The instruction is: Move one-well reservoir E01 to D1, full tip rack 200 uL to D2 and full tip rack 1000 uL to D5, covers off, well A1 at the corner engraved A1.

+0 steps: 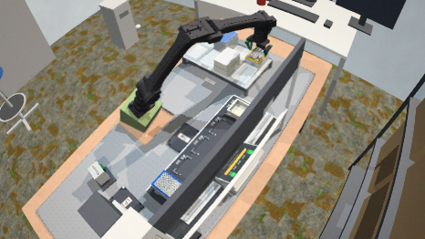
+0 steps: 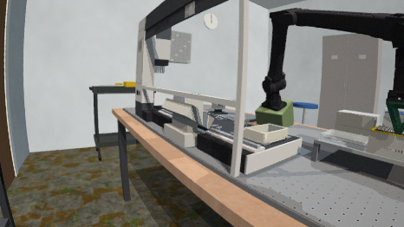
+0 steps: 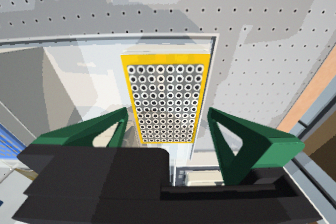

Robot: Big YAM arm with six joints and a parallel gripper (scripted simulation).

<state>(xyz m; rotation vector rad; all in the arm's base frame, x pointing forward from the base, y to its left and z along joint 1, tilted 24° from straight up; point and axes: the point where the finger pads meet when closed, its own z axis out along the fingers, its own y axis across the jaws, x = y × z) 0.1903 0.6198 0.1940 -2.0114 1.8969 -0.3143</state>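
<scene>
My hand is 1 cm to the left of the yellow tip rack and 3 cm above it. Round my hand: shelf label 14 cm behind, 24 cm to the right, 13 cm below; white sealed block 10 cm behind, 14 cm to the right, 1 cm below; grey shelf 16 cm behind, 8 cm to the right, 8 cm below.
</scene>
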